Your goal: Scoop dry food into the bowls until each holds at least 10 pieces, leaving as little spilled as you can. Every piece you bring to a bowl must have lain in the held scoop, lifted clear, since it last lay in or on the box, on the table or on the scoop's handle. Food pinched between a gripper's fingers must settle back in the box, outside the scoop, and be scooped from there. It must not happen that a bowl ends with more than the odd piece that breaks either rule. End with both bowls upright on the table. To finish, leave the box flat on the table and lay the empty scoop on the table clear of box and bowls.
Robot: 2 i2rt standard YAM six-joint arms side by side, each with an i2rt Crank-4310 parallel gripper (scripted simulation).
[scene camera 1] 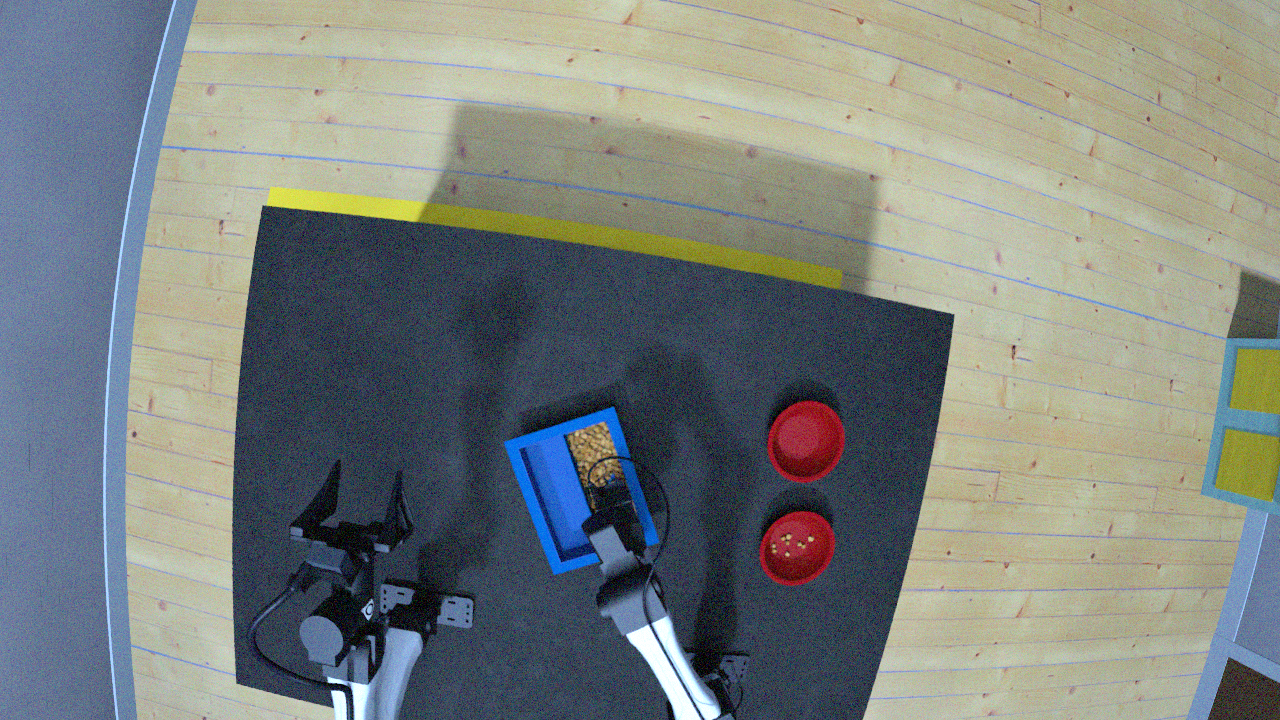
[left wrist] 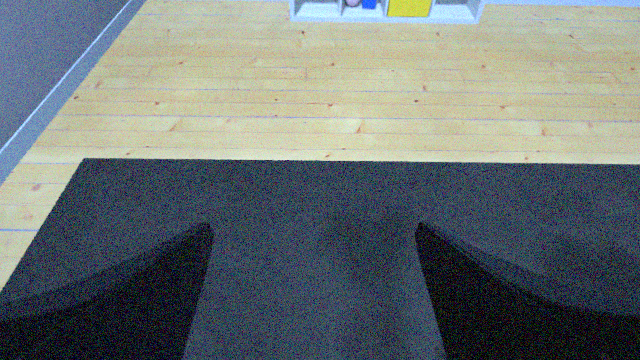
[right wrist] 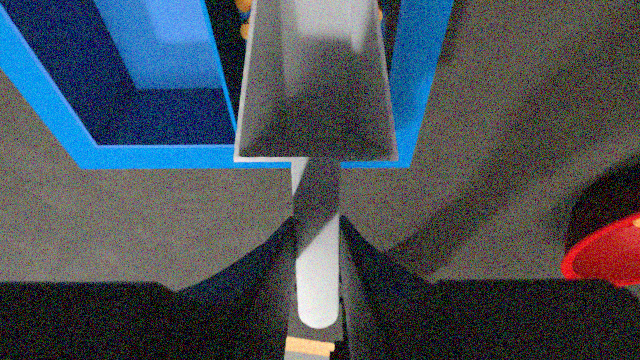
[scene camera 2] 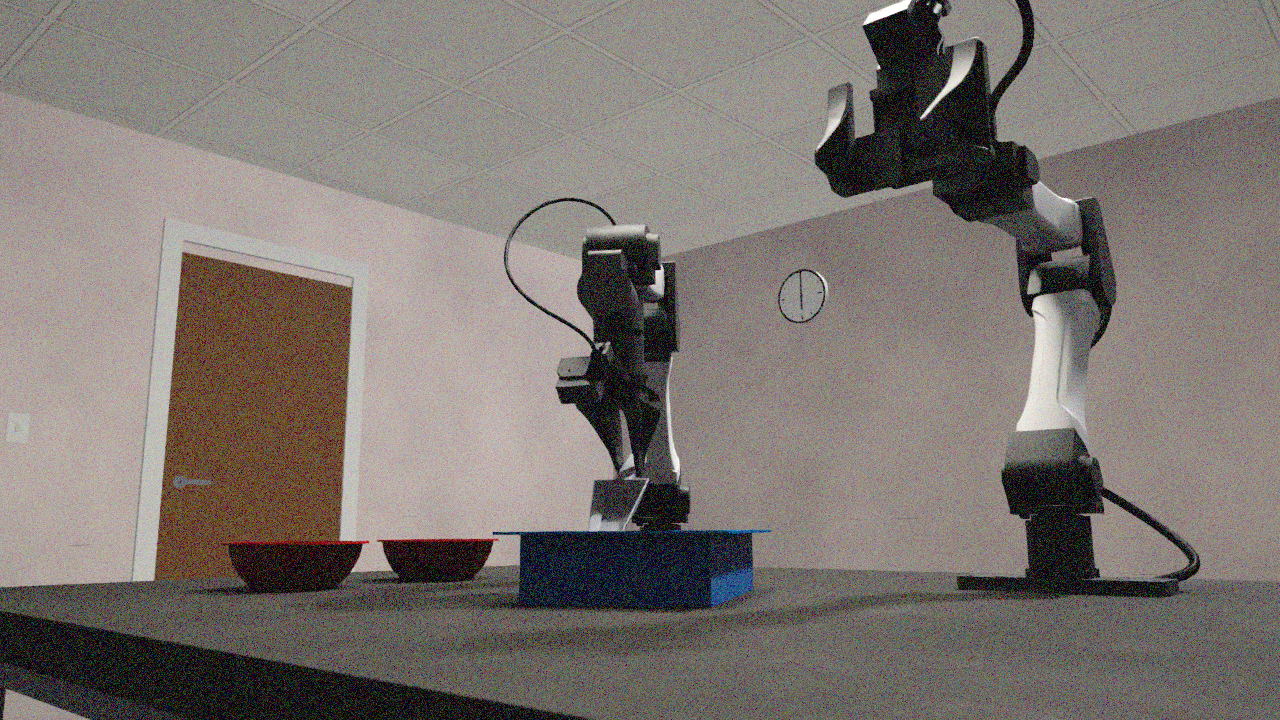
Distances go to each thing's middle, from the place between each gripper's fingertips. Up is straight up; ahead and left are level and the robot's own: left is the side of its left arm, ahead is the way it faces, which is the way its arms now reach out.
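From my right hand, the blue box [scene camera 2: 682,568] is 100 mm to the left of it, 60 mm ahead of it and 80 mm below it.
My left hand [scene camera 2: 866,141] has the same blue box 30 cm to the right of it and 4 cm behind it, and 32 cm below it.
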